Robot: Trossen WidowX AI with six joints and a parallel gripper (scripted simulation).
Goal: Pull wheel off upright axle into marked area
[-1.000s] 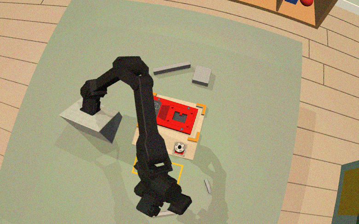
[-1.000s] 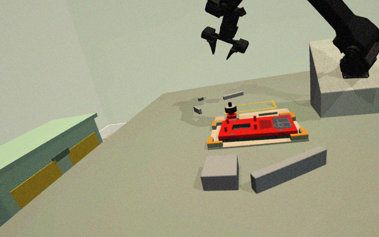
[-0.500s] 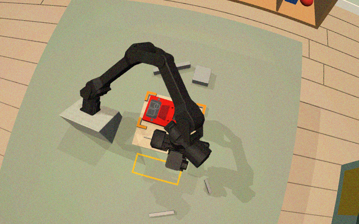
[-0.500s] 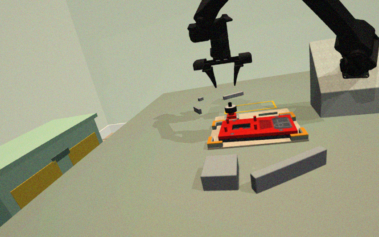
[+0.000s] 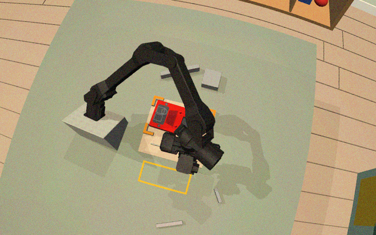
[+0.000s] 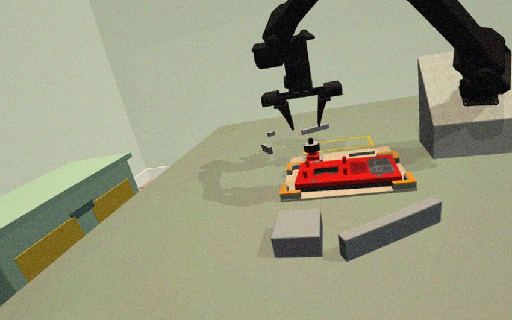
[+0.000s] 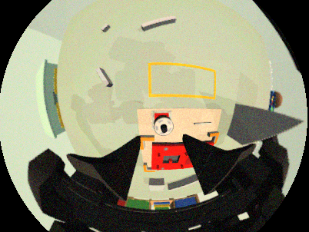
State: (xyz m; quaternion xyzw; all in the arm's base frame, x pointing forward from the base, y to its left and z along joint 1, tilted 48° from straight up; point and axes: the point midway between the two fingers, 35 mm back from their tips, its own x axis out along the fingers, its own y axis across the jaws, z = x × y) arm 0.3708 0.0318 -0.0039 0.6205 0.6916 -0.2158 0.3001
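Right now my gripper tip is 5 cm above the wheel and 1 cm past it.
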